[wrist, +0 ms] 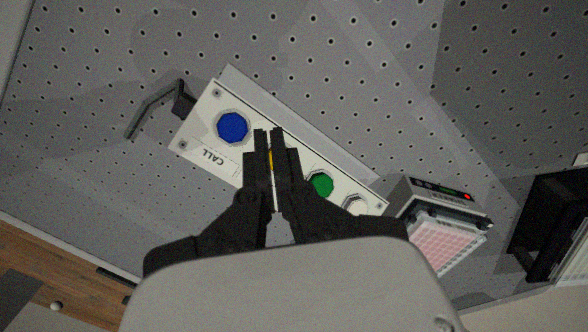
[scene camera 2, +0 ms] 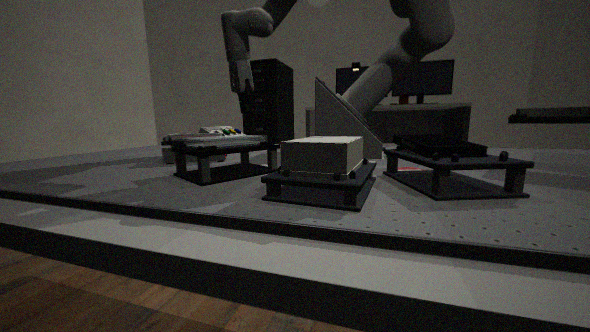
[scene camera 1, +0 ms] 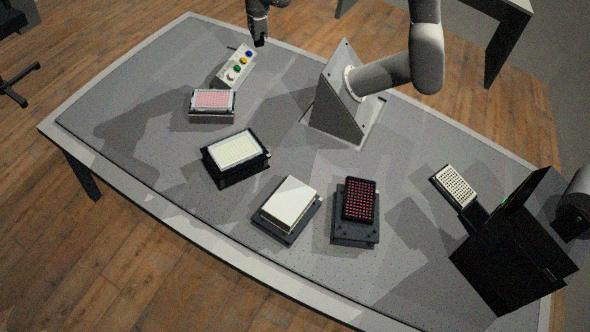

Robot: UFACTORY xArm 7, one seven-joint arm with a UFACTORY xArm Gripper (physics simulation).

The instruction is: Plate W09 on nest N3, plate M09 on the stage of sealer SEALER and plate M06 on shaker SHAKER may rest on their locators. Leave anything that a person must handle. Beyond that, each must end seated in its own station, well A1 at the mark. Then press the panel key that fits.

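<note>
My gripper (scene camera 1: 259,44) (scene camera 2: 243,91) (wrist: 269,146) is shut and empty above the key panel (scene camera 1: 239,55) (wrist: 200,120), its fingers partly covering the yellow key (scene camera 1: 243,60) (wrist: 271,159) in the wrist view. The blue key (scene camera 1: 249,53) (wrist: 232,127), green key (scene camera 1: 237,68) (wrist: 321,185) and white key (scene camera 1: 230,76) (wrist: 356,204) show. A pink plate (scene camera 1: 213,99) (wrist: 442,242) is on the shaker (scene camera 1: 211,120). A pale plate (scene camera 1: 454,185) is on the sealer's stage. A dark red-welled plate (scene camera 1: 359,200) lies toward one end of its nest (scene camera 1: 355,235), pins exposed. Plate labels and exact seating are unclear.
A cream plate (scene camera 1: 235,149) is on a black nest (scene camera 1: 220,175). A tall white plate (scene camera 1: 289,202) (scene camera 2: 320,156) is on a low nest (scene camera 1: 270,227). The black sealer (scene camera 1: 515,255) stands at the right. The arm's wedge mount (scene camera 1: 332,107) stands at the table's back.
</note>
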